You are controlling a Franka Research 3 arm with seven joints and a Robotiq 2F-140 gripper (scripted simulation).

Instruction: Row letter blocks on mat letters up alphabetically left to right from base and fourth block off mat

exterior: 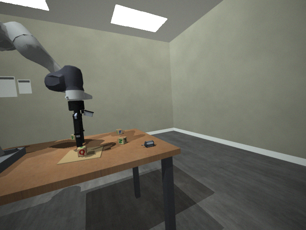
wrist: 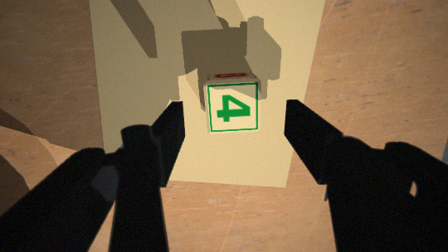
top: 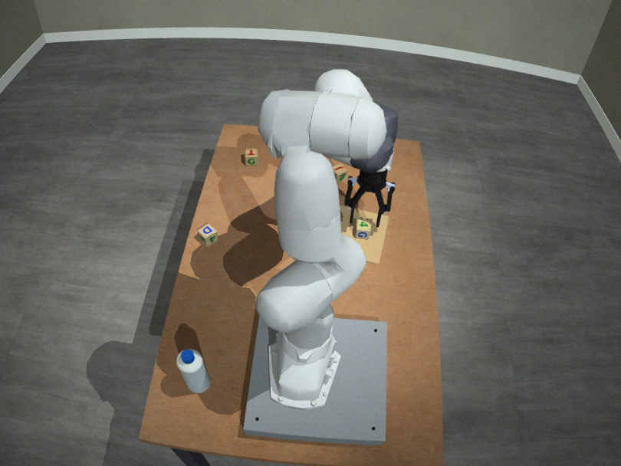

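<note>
My hand is 7 cm above the block. The rest, counted from my hand: tan mat (9 cm below, 3 cm to the left, 1 cm ahead); then small dark object (37 cm ahead, 8 cm below, 7 cm to the right).
</note>
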